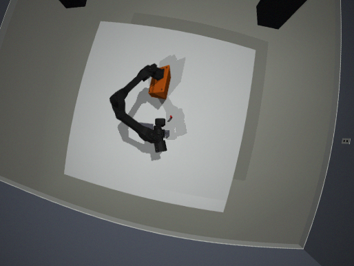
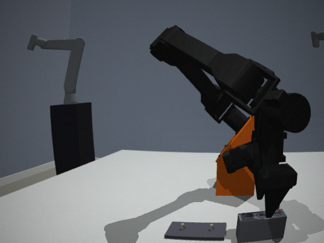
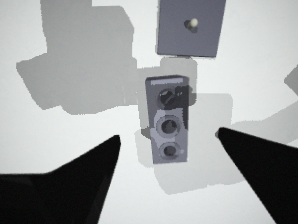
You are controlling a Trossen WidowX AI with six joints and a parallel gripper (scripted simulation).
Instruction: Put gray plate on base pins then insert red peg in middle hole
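My gripper tip is 3 cm above the gray plate. The rest, counted from my gripper tip: red peg 12 cm behind, 5 cm to the left, 3 cm below; base 13 cm to the right, 6 cm below, 3 cm behind.
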